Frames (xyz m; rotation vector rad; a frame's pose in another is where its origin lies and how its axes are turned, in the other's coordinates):
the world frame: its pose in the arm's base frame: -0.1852 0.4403 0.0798 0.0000 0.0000 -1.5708
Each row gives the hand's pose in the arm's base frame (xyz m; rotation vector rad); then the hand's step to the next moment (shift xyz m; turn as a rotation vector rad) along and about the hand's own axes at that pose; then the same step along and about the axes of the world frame.
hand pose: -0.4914 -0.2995 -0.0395 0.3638 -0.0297 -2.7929
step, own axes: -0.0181 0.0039 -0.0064 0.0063 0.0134 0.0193
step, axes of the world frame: -0.0022 0.0194 -0.0015 0.0151 -0.0064 0.0179
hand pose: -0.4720 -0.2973 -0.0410 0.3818 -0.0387 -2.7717
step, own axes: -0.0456 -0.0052 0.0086 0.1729 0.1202 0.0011
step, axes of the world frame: -0.0201 0.0373 0.0197 0.1715 -0.1172 -0.0348
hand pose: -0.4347 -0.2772 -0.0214 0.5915 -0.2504 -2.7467
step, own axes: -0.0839 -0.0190 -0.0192 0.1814 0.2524 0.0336
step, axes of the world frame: -0.0446 0.0755 0.0093 0.2945 -0.1026 0.0223
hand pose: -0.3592 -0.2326 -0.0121 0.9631 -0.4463 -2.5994
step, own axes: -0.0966 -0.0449 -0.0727 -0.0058 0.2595 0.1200
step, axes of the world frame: -0.0671 0.1090 -0.0158 0.2092 -0.0250 0.1934
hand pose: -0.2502 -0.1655 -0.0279 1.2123 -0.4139 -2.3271
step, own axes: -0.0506 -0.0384 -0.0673 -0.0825 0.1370 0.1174
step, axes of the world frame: -0.0567 0.0700 -0.0214 0.0649 -0.0188 0.1865
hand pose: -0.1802 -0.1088 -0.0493 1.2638 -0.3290 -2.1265
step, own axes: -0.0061 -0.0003 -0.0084 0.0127 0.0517 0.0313
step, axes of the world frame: -0.0050 0.0091 -0.0002 0.0509 -0.0107 0.0332
